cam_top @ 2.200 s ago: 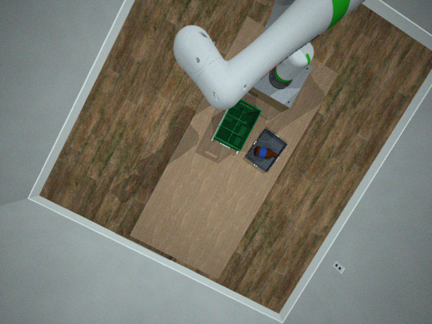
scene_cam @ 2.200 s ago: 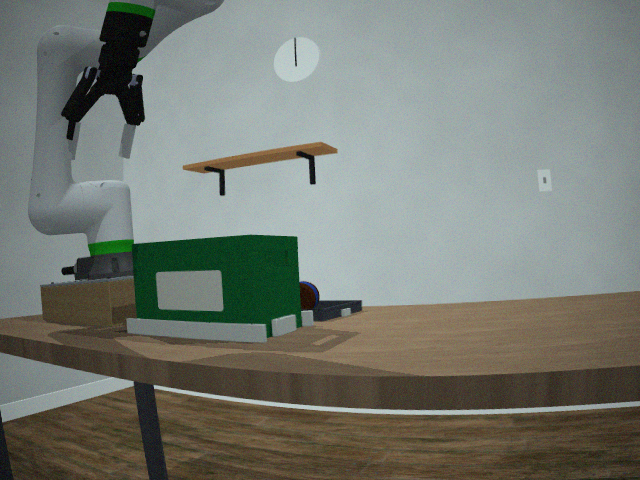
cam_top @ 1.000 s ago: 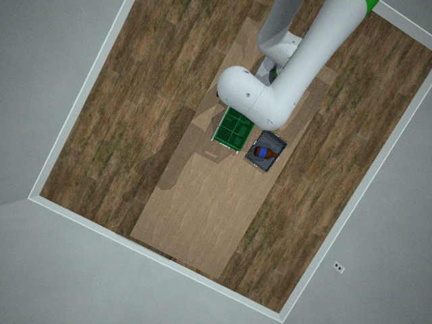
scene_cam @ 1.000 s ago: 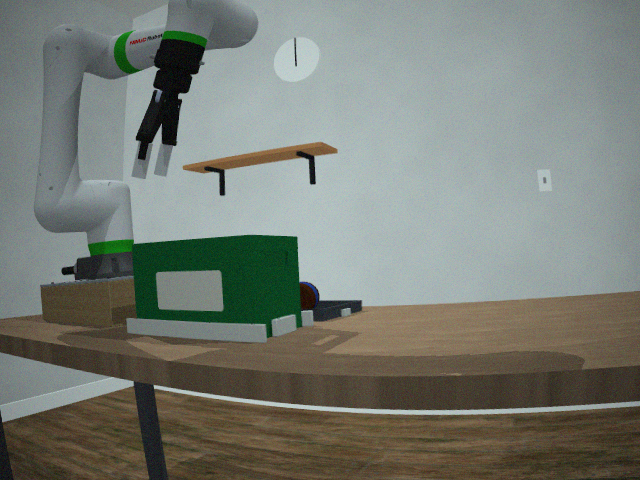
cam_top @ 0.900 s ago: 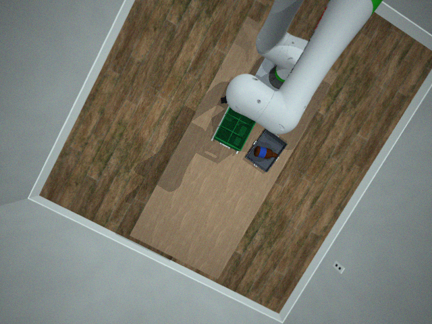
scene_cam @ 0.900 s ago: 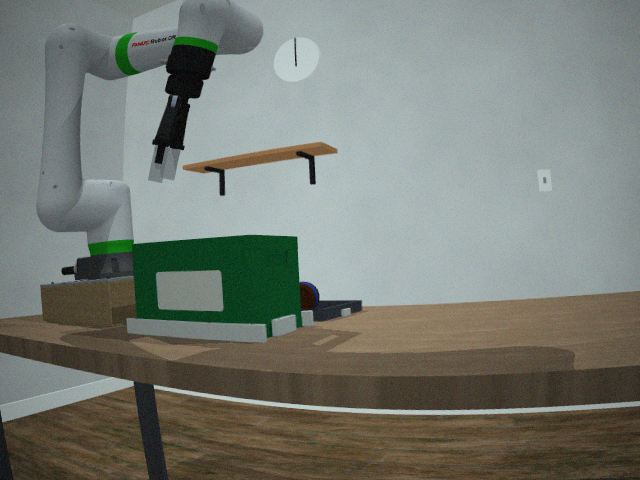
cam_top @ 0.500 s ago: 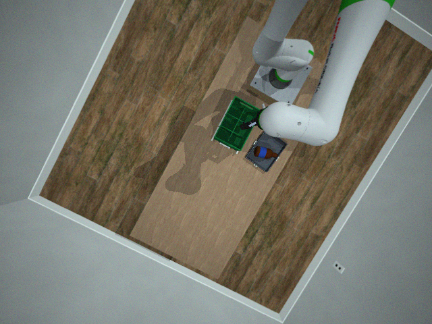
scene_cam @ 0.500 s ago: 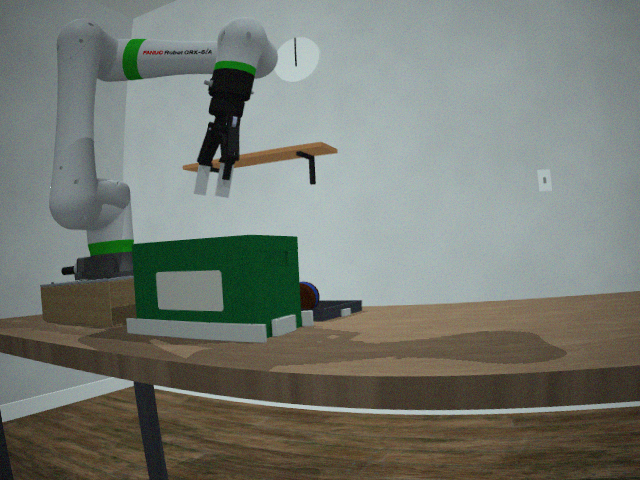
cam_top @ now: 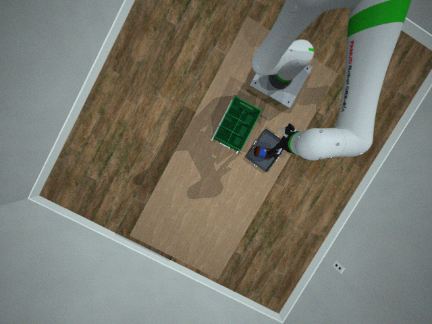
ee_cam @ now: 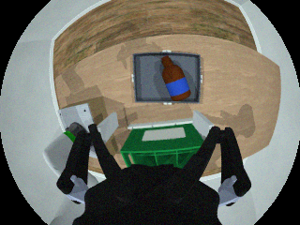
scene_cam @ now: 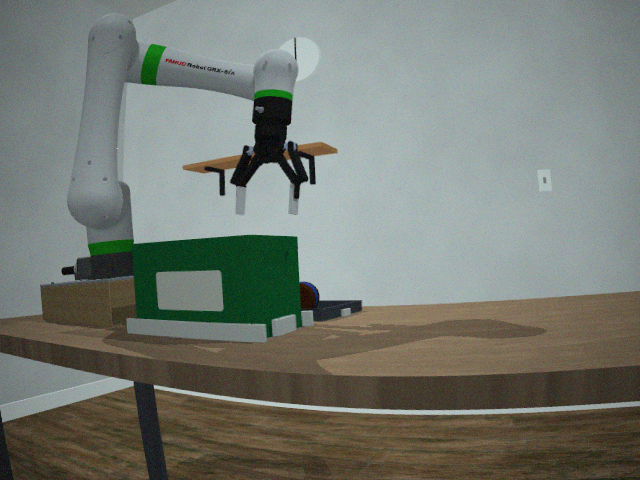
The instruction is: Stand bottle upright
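Now: the bottle 6 cm ahead of my hand, 6 cm to the left of it and 20 cm below it. The rest, counted from my hand: green crate: 2 cm behind, 22 cm to the right, 16 cm below; then tray: 4 cm ahead, 6 cm to the left, 23 cm below.
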